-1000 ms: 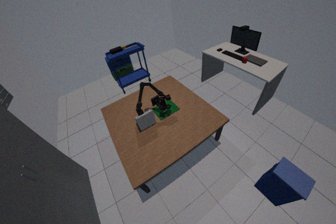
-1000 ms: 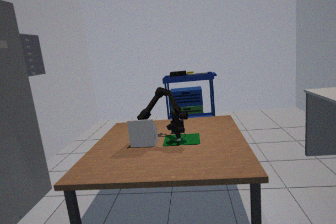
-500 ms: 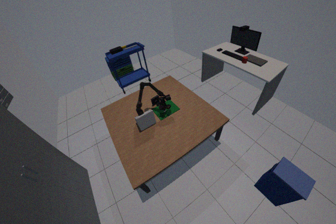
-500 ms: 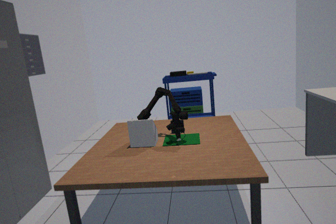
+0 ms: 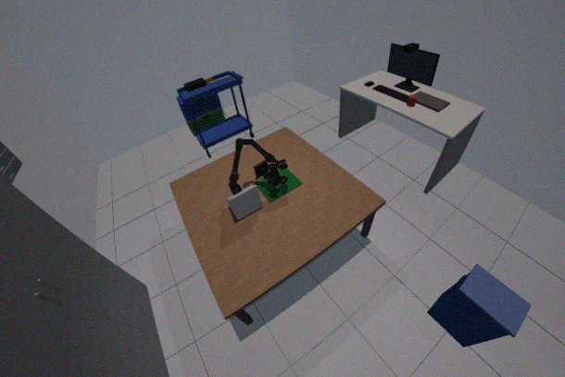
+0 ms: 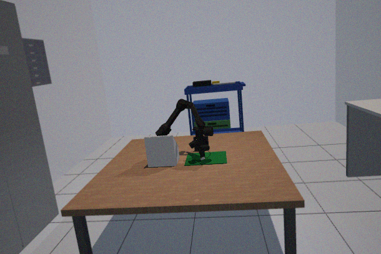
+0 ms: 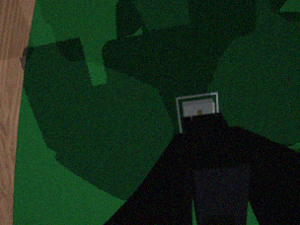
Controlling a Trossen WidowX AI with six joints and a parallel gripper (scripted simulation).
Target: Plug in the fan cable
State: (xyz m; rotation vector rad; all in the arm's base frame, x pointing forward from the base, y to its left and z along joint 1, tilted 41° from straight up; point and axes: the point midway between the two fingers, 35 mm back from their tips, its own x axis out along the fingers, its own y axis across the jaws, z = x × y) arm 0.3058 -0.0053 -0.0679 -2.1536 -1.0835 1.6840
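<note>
Right now my gripper tip is 30 mm above the four-pin fan header and 10 mm short of it. Round my gripper tip: green board 50 mm below, 30 mm ahead, 20 mm to the left; black fan 200 mm to the left, 30 mm above; fan plug 10 mm ahead, 10 mm above.
</note>
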